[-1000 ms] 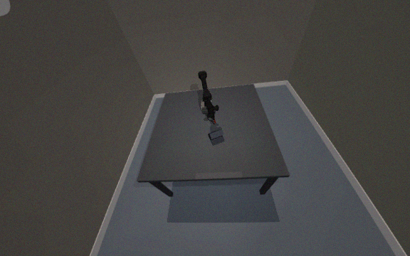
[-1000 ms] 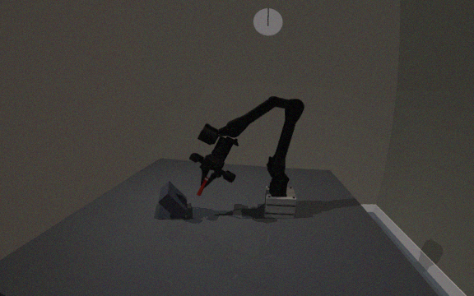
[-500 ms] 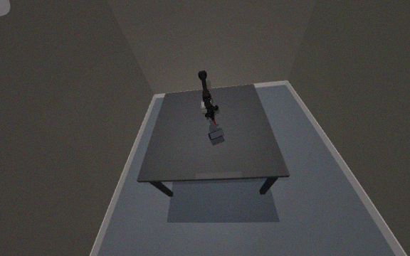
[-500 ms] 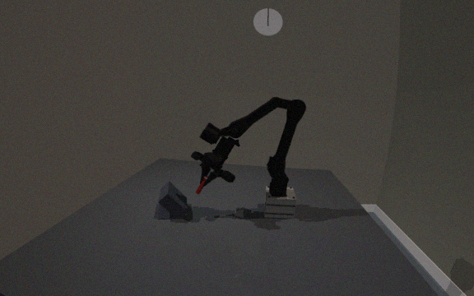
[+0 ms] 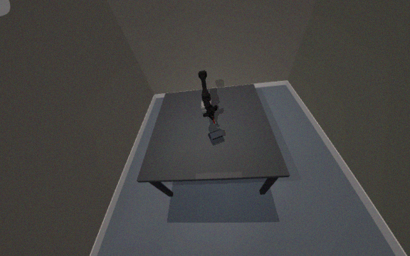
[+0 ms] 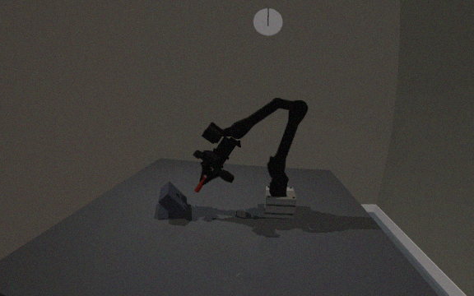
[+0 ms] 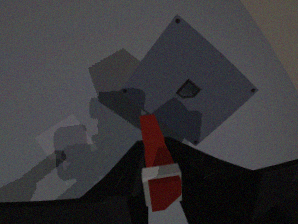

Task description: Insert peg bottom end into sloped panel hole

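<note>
Right now my gripper tip is 120 mm short of the sloped panel and 80 mm above it. From my gripper tip the other things lie so: red peg: 10 mm behind, 10 mm above.
</note>
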